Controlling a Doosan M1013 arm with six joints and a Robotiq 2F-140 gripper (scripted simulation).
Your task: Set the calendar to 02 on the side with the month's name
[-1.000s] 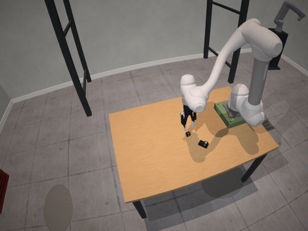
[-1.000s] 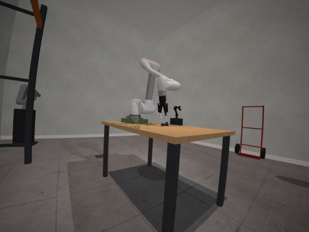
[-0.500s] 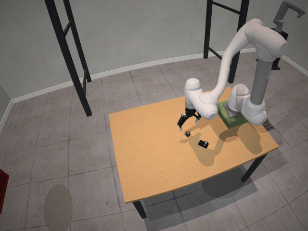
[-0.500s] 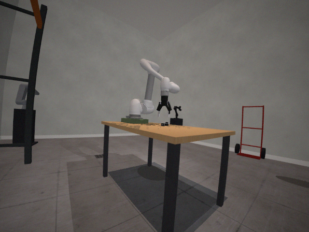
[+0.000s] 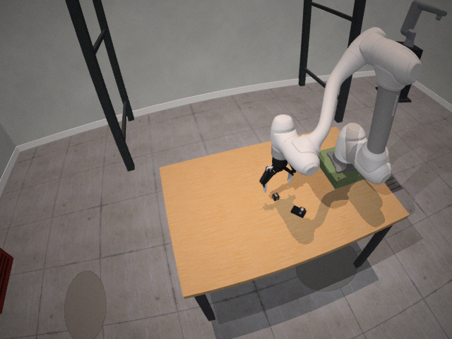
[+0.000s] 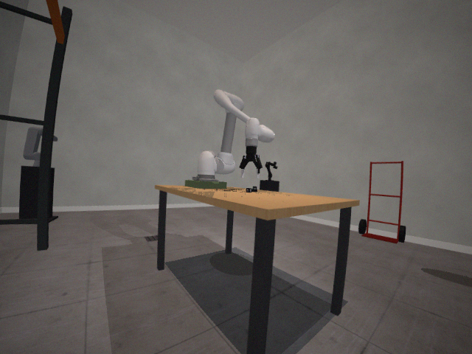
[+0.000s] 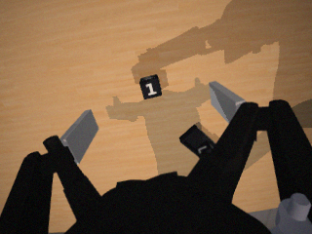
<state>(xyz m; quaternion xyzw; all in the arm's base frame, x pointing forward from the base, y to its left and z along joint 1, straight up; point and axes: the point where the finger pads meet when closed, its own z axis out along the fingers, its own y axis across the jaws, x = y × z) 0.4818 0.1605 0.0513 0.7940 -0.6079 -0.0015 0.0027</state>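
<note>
Right now my hand is 10 cm above the black number cube.
</note>
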